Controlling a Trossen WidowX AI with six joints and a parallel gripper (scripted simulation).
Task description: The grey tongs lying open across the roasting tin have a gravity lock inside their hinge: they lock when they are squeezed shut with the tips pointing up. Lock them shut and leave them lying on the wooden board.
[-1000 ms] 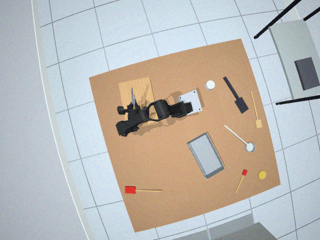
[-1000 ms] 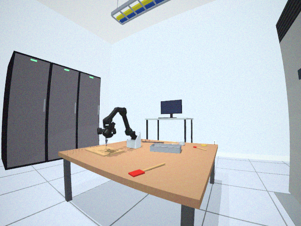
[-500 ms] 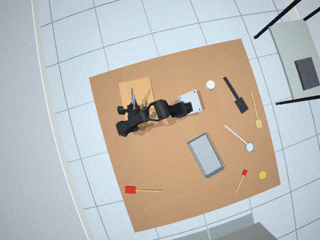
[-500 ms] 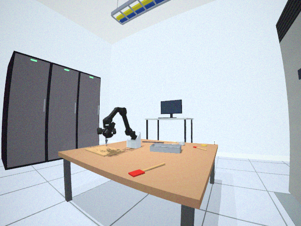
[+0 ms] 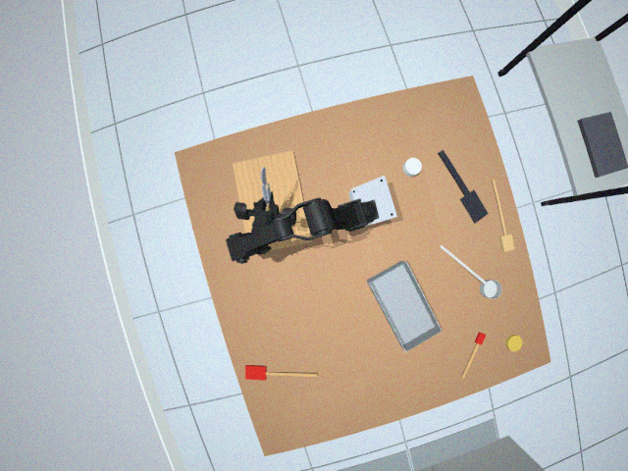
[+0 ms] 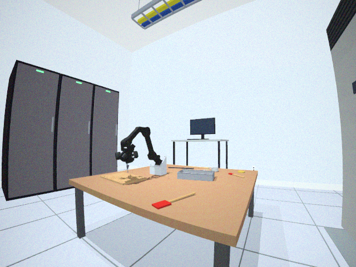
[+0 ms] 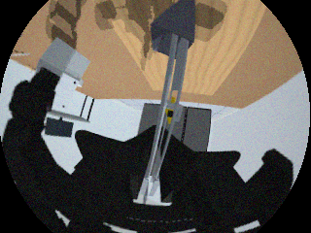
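Now: gripper tip 20 mm to the left of the wooden board and 160 mm above it. Also, from my gripper tip: red spatula 650 mm ahead, 180 mm to the right, 160 mm below; then white puck 540 mm to the left, 150 mm below; then grey roasting tin 510 mm ahead, 370 mm to the left, 140 mm below.
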